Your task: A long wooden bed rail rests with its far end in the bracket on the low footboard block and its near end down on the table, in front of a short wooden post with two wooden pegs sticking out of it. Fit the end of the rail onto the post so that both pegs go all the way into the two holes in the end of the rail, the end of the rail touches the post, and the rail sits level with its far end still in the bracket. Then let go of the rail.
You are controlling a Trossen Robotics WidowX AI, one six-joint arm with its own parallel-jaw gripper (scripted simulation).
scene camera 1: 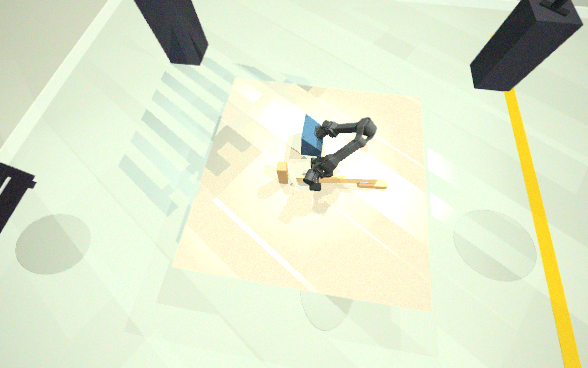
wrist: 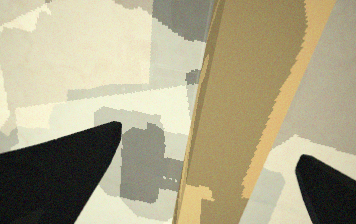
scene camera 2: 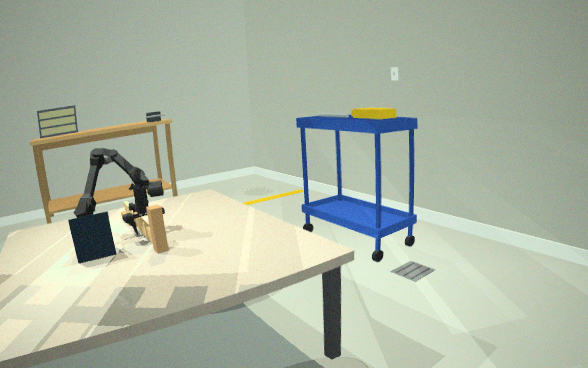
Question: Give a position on a wooden rail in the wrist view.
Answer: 252, 66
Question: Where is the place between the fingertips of the gripper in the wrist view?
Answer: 207, 145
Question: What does the gripper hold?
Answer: Nothing.
